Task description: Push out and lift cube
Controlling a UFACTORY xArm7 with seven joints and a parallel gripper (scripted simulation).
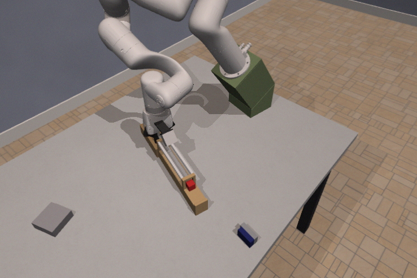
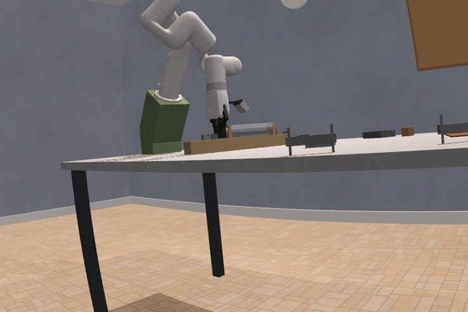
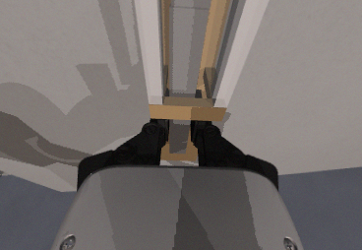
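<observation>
Right now the wooden channel is 20 mm ahead of my hand, 120 mm to the left of it and 10 mm below it. The rest, counted from my hand: brown cube: 550 mm ahead, 450 mm to the left, 50 mm below; then flat grey block: 430 mm ahead, 30 mm to the left, 50 mm below; then blue block: 470 mm to the left, 50 mm below.
</observation>
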